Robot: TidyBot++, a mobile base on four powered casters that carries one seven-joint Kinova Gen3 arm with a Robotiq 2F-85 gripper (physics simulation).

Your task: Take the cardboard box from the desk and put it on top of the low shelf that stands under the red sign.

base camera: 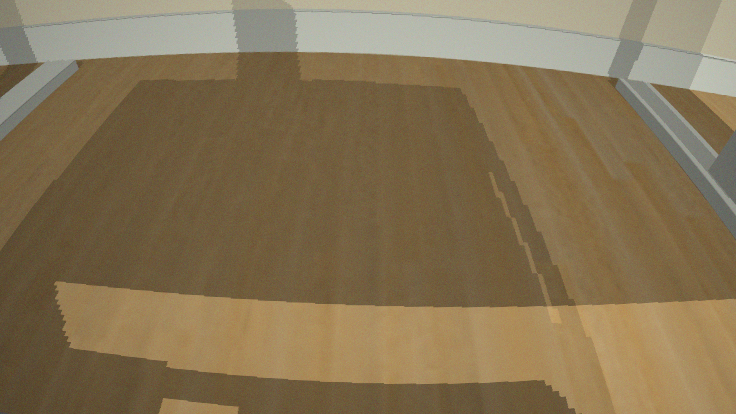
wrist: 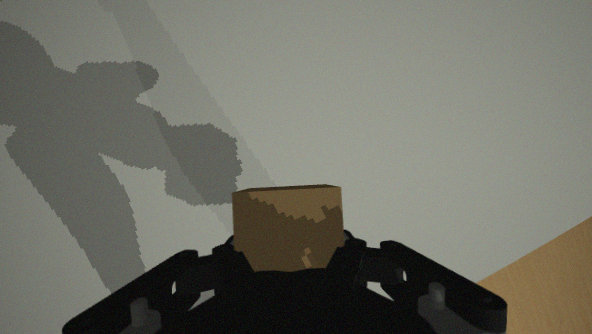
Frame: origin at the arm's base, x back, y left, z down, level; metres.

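Seen in the pictures: gripper, fingertip midpoint: (wrist: 290,238).
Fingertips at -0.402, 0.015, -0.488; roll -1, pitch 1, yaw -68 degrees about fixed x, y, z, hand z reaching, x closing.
A point is followed by its place in that frame, as x, y, z.
The brown cardboard box (wrist: 288,227) @[-0.424, 0.008, -0.536] is between the two black fingers in the wrist view, at the lower middle. My gripper (wrist: 290,238) @[-0.402, 0.015, -0.488] is shut on it, one finger against each side. The box is above the pale grey desk top (wrist: 425,125) @[-0.420, -0.241, -0.323], and a shadow of the arm, gripper and box falls on the desk at the left, apart from the box. The low shelf and the red sign do not show in either view.
In the wrist view, wooden floor (wrist: 555,275) @[0.808, -1.201, 0.397] shows past the desk edge at the lower right. In the base view, grey desk foot bars (base camera: 38,92) @[-0.710, 0.638, 0.376] (base camera: 674,144) @[-0.632, -0.527, 0.378] lie at left and right, and a wall with a white baseboard (base camera: 411,38) @[-0.911, -0.077, 0.358] runs across the back.
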